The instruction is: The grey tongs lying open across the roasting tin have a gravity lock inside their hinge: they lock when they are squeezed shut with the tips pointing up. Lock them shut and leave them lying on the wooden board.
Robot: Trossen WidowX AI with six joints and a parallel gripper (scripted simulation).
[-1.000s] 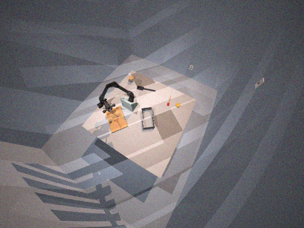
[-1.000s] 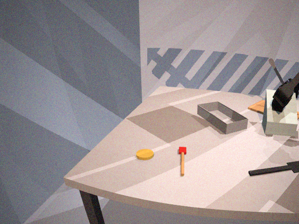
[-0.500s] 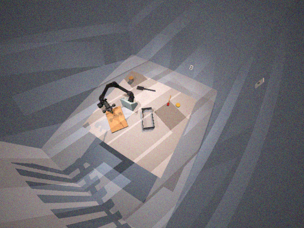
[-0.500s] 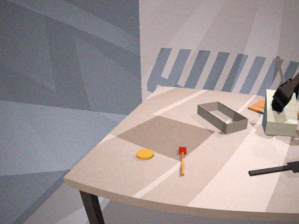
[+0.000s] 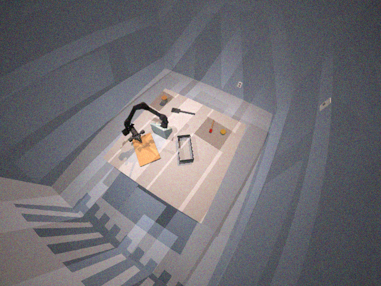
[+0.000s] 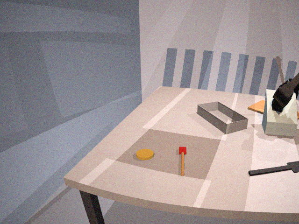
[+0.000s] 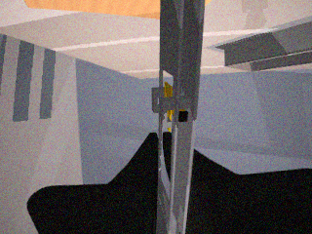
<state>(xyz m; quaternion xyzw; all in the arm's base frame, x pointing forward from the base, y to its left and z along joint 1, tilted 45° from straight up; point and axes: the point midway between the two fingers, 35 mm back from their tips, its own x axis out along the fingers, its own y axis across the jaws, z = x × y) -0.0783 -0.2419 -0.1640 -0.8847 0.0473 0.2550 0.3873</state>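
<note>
The yellow mark lies 5 cm behind my gripper tip, 1 cm to the left of it and 2 cm below it. From my gripper tip the other things lie so: grey roasting tin (38 cm ahead, 27 cm to the left, 15 cm below); then wooden board (17 cm below); then black spatula (2 cm ahead, 68 cm to the left, 17 cm below).
</note>
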